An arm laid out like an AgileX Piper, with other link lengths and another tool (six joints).
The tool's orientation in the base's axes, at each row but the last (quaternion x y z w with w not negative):
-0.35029 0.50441 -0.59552 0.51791
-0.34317 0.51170 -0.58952 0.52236
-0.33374 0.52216 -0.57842 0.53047
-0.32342 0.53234 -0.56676 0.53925
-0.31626 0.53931 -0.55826 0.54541
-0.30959 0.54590 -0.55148 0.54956
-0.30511 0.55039 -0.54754 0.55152
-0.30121 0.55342 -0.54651 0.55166
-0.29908 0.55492 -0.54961 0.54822
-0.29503 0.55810 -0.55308 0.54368
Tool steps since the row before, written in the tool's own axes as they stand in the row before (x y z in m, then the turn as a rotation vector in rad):
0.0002 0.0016 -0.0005 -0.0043 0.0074 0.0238
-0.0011 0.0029 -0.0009 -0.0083 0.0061 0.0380
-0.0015 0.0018 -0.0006 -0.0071 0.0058 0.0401
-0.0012 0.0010 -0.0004 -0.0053 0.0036 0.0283
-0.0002 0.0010 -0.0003 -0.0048 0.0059 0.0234
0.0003 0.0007 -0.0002 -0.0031 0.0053 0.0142
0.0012 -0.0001 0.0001 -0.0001 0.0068 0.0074
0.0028 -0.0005 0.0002 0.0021 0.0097 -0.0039
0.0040 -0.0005 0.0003 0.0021 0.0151 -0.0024
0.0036 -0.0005 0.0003 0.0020 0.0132 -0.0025
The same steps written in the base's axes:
-0.0001 0.0000 -0.0017 0.0253 -0.0012 -0.0008
0.0002 0.0015 -0.0029 0.0391 -0.0009 0.0044
0.0002 0.0018 -0.0016 0.0408 -0.0026 0.0049
0.0001 0.0014 -0.0008 0.0287 -0.0016 0.0040
0.0000 0.0004 -0.0010 0.0246 -0.0004 0.0006
-0.0001 -0.0001 -0.0008 0.0154 0.0003 -0.0012
-0.0002 -0.0012 -0.0002 0.0088 -0.0004 -0.0048
-0.0005 -0.0028 -0.0003 -0.0015 0.0012 -0.0105
-0.0007 -0.0039 -0.0006 0.0014 0.0020 -0.0152
-0.0007 -0.0035 -0.0005 0.0008 0.0017 -0.0135

